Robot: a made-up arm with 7 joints. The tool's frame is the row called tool. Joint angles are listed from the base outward.
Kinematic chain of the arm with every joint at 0, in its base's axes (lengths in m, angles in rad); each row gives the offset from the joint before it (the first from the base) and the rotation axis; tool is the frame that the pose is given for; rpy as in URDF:
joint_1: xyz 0 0 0.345 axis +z
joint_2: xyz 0 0 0 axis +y
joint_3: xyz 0 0 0.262 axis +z
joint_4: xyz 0.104 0 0 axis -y
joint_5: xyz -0.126 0 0.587 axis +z
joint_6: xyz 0 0 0 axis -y
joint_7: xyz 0.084 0 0 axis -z
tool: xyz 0 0 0 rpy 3.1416 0 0
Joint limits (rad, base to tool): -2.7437..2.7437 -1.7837..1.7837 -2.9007..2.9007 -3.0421..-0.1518 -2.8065..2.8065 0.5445..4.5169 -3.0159..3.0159
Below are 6 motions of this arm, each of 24 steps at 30 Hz.
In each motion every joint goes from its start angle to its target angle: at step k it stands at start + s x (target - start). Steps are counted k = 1, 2, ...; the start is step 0. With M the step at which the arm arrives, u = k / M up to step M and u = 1 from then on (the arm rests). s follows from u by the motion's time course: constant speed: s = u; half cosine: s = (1 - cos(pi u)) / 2; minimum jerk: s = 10 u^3 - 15 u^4 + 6 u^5.
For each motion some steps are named. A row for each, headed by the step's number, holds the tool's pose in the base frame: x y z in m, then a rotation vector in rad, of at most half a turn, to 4 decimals.
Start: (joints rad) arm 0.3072 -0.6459 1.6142 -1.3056 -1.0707 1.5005 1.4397
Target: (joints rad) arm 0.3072 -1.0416 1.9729 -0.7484 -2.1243 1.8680 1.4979
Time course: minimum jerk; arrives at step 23
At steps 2, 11, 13, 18, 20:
2: -0.5595 0.5753 0.7738 -1.8166 -0.3116 -2.0834
11: -0.7669 0.3942 0.7215 -0.8928 -0.3067 -2.1620
13: -0.8225 0.3241 0.6861 -0.5941 -0.2890 -2.1334
18: -0.8977 0.1918 0.6058 -0.0805 -0.2287 -2.0279
20: -0.9069 0.1691 0.5908 0.0023 -0.2143 -2.0044

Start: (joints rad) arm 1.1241 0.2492 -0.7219 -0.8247 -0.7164 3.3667 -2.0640
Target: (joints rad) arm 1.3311 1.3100 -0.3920 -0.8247 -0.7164 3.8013 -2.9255
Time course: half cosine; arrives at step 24
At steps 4, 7, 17, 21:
4: 0.4290 0.4233 0.9835 -0.4181 0.8770 0.7056
7: 0.4373 0.5191 0.8947 -0.6081 0.8964 0.6658
17: 0.3539 0.7746 0.3660 -1.4223 0.7818 0.6127
21: 0.3084 0.7784 0.2207 -1.5957 0.7123 0.6347

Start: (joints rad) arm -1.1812 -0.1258 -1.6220 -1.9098 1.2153 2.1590 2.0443
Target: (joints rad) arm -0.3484 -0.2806 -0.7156 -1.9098 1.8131 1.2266 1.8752
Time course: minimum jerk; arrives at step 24
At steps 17, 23, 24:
17: 0.1510 -0.7247 0.6336 -0.0094 1.2362 0.7656
23: 0.3348 -0.6421 0.6713 -0.3460 1.1361 1.0200
24: 0.3355 -0.6417 0.6715 -0.3475 1.1356 1.0211

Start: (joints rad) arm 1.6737 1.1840 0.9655 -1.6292 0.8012 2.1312 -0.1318
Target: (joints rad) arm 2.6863 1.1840 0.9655 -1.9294 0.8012 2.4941 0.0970
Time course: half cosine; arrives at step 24
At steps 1, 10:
1: -0.6680 0.4580 0.0578 -1.3056 -1.7243 2.0829
10: -0.7608 0.1328 0.0259 1.1325 1.8795 -1.9531

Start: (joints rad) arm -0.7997 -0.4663 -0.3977 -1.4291 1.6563 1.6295 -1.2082
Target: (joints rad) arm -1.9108 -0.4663 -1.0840 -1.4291 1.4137 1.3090 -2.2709
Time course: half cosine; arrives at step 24
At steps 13, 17, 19, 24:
13: -0.4802 -0.3357 1.0162 1.5317 0.1863 1.5670
17: -0.6178 -0.1110 0.9753 1.4690 0.0494 1.0882
19: -0.6436 -0.0095 0.9579 1.4541 -0.0013 0.9046
24: -0.6522 0.1090 0.9376 1.4423 -0.0576 0.7010

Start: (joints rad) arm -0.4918 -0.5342 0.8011 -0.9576 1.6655 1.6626 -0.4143
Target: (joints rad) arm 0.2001 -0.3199 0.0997 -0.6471 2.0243 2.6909 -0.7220
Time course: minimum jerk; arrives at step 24
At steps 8, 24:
8: 0.1367 0.2832 1.2406 -1.0085 -1.2423 -1.0175
24: 0.1361 -0.0002 1.2483 -0.3504 -0.3455 -1.4522

